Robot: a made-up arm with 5 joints. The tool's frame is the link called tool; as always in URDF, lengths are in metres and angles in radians. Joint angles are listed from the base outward. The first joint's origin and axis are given. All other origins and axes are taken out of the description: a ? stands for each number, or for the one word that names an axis. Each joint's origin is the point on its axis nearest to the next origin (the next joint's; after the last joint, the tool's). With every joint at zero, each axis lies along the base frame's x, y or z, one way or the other. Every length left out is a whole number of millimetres.
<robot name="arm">
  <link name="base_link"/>
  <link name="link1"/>
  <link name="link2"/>
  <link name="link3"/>
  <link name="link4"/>
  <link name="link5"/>
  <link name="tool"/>
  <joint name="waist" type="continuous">
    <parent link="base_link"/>
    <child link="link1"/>
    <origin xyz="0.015 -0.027 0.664"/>
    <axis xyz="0 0 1"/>
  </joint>
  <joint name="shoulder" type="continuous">
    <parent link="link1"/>
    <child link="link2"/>
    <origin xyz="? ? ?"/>
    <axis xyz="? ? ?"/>
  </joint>
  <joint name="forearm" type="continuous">
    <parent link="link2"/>
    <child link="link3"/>
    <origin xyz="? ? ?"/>
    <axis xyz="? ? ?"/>
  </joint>
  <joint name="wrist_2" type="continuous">
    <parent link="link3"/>
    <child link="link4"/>
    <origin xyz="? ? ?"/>
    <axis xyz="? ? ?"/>
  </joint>
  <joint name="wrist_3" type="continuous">
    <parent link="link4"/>
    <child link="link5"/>
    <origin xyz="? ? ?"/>
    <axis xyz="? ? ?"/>
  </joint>
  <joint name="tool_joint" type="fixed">
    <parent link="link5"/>
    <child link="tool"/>
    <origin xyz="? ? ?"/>
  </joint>
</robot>
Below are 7 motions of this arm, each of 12 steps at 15 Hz.
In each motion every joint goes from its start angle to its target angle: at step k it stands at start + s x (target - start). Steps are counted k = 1, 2, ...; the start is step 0. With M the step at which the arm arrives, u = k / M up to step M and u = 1 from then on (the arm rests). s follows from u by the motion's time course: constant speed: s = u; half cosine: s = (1 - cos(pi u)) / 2; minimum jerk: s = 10 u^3 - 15 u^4 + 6 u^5.
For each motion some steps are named. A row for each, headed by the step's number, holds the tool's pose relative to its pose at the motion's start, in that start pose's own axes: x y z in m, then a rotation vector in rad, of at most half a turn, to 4 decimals.
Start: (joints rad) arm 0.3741 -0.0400 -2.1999 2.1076 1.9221
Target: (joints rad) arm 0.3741 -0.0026 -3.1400 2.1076 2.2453
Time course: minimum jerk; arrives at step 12
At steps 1, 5, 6, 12:
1: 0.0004 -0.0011 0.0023 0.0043 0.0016 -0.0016
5: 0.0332 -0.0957 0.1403 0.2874 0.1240 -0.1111
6: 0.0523 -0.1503 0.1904 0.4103 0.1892 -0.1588
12: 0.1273 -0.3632 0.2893 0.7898 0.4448 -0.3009

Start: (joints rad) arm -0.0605 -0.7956 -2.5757 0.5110 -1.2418
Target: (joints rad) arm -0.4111 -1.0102 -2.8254 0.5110 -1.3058
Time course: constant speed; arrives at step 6
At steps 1, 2, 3, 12:
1: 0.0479 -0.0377 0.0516 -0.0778 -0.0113 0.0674
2: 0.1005 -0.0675 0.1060 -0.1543 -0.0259 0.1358
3: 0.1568 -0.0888 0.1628 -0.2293 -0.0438 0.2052
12: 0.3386 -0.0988 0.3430 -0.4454 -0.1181 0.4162

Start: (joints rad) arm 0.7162 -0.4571 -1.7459 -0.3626 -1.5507
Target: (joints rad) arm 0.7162 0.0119 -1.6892 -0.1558 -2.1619
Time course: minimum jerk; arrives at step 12
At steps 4, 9, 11, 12:
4: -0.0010 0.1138 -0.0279 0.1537 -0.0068 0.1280
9: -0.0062 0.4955 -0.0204 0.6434 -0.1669 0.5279
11: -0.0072 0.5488 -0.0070 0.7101 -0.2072 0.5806
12: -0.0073 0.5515 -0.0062 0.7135 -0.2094 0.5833

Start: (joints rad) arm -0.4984 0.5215 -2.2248 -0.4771 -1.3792
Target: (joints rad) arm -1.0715 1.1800 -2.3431 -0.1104 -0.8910
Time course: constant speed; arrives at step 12
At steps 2, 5, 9, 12:
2: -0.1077 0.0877 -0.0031 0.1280 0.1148 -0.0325
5: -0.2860 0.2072 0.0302 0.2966 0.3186 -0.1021
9: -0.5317 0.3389 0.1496 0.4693 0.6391 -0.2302
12: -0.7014 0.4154 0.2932 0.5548 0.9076 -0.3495

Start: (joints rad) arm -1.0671 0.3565 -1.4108 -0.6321 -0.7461
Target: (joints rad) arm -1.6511 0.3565 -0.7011 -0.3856 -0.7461
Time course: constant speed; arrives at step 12
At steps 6, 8, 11, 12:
6: -0.3552 -0.0098 0.1182 0.1074 0.5471 -0.0363
8: -0.4548 -0.0055 0.1929 0.1424 0.7253 -0.0799
11: -0.5755 0.0139 0.3292 0.1955 0.9835 -0.1752
12: -0.6068 0.0244 0.3792 0.2136 1.0663 -0.2150

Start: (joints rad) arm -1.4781 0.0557 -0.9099 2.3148 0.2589
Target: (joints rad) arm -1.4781 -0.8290 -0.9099 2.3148 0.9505
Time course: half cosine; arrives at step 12
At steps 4, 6, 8, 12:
4: -0.1014 -0.0287 0.0149 0.0750 -0.2084 -0.1722
6: -0.2037 -0.0572 0.0057 0.1860 -0.4037 -0.3401
8: -0.3015 -0.0839 -0.0272 0.3323 -0.5827 -0.4994
12: -0.3896 -0.1074 -0.0821 0.5126 -0.7417 -0.6452

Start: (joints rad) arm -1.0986 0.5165 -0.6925 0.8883 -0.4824
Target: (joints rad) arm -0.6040 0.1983 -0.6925 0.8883 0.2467
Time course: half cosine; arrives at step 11
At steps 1, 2, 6, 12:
1: 0.0027 0.0037 0.0045 -0.0087 -0.0027 -0.0072
2: 0.0104 0.0152 0.0173 -0.0338 -0.0116 -0.0278
6: 0.0623 0.1366 0.1129 -0.2073 -0.1291 -0.1844
12: 0.0817 0.2731 0.1746 -0.2946 -0.2778 -0.2966

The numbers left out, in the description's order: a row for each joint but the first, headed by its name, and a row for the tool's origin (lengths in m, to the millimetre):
shoulder: xyz 0.029 -0.038 0, axis 0 1 0
forearm: xyz 0.065 0 0.329, axis 0 1 0
wrist_2: xyz 0.144 0 -0.568, axis 0 1 0
wrist_3: xyz 0.103 0 -0.154, axis 0 0 -1
tool: xyz 0.015 -0.011 0

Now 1 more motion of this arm.
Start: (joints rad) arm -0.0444 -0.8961 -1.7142 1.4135 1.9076
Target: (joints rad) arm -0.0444 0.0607 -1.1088 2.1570 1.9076
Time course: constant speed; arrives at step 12
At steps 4, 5, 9, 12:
4: 0.0324 -0.0926 -0.3799 -0.7254 -0.2540 0.0000
5: 0.0491 -0.1404 -0.4556 -0.9067 -0.3175 0.0000
9: 0.1344 -0.3838 -0.6561 -1.6321 -0.5715 0.0000
12: 0.2024 -0.5781 -0.6995 -2.1762 -0.7620 0.0000

